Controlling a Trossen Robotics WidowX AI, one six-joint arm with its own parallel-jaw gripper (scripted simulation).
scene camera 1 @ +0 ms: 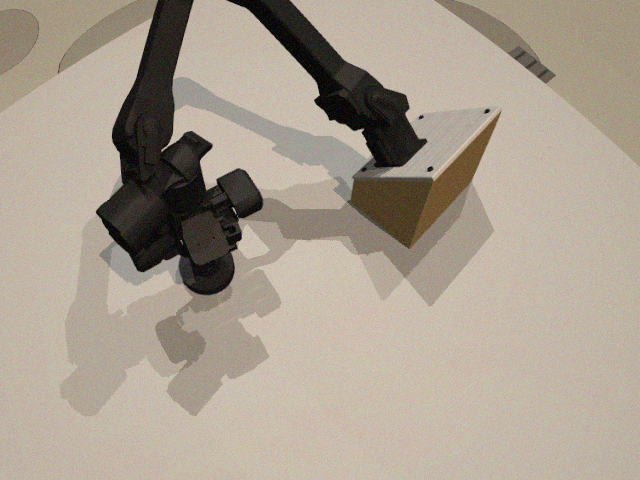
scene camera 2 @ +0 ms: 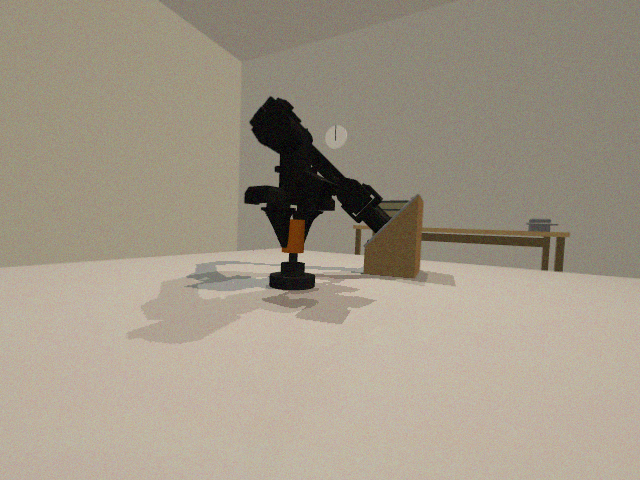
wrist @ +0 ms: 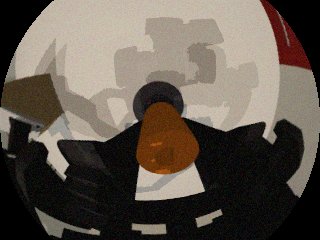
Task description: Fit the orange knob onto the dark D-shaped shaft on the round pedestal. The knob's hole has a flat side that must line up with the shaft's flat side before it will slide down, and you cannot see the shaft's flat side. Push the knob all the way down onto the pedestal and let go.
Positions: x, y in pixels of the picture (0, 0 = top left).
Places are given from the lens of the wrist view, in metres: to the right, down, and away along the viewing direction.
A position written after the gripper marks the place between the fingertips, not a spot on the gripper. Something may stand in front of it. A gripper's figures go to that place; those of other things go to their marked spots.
gripper (wrist: 161, 123): 0.00, 0.00, 0.10
orange knob (wrist: 166, 145): 0.00, 0.01, 0.05
pedestal (wrist: 156, 91): -0.01, -0.04, 0.14
The marked spots on the pedestal and the orange knob are 0.10 m apart.
